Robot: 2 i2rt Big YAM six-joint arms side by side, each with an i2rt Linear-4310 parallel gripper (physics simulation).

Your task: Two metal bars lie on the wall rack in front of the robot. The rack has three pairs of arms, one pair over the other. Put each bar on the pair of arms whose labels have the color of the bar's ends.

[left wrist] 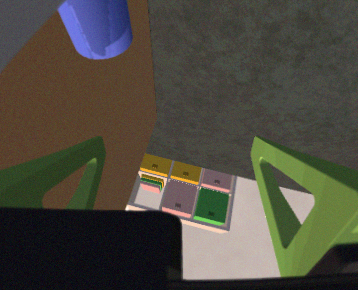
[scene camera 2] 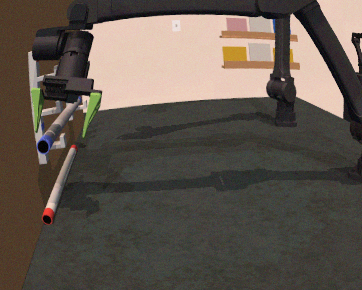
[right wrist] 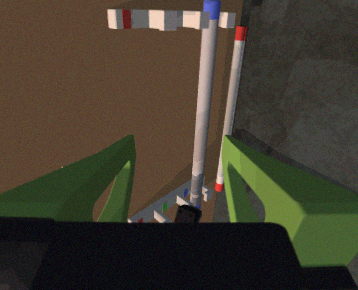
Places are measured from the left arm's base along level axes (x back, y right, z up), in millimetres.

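Where they show: left gripper, between the fingertips: (left wrist: 178,144) (scene camera 2: 58,135); right gripper, between the fingertips: (right wrist: 178,144); right arm's base, origin of its link: (scene camera 2: 285,122).
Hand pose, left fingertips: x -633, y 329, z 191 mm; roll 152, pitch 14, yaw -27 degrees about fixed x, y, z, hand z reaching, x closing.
Note:
Things, the pixels of their top centre, and the offset from my left fingertips. "*": a spot on its surface instead. Level surfaces: height alone.
- bar with blue ends, centre of its top: (right wrist: 197,130) (scene camera 2: 63,111) dz -14, dx +105, dy +284 mm
- bar with red ends, centre of its top: (scene camera 2: 61,171) (right wrist: 226,122) dz -166, dx +68, dy +265 mm
- dark table, height of its surface: dz -191 mm
- dark part, a spot on its surface: (right wrist: 187,215) * dz +83, dx +93, dy +125 mm
The bar with blue ends (scene camera 2: 61,120) (right wrist: 202,100) lies on the white wall rack (scene camera 2: 33,70) (right wrist: 162,20), apparently on its lowest arms. Its blue end (left wrist: 100,32) shows large at the left wrist view's top left. The bar with red ends (scene camera 2: 60,182) (right wrist: 230,95) lies lower, beside the wall, apparently on the table. My left gripper (scene camera 2: 60,134) (left wrist: 178,144) is open beside the rack, with nothing between its fingertips. In scene camera 2 its fingers appear on both sides of the blue-ended bar. My right gripper (right wrist: 178,144) is open and empty; both bars show beyond it.
The brown wall (scene camera 2: 12,200) (right wrist: 75,85) stands beside the dark table (scene camera 2: 200,235) (left wrist: 250,75). A divided bin (left wrist: 232,200) shows low in the left wrist view. In the right wrist view a dark part (right wrist: 187,215) covers the bar's far end. Shelves (scene camera 2: 260,65) hang on the pale wall.

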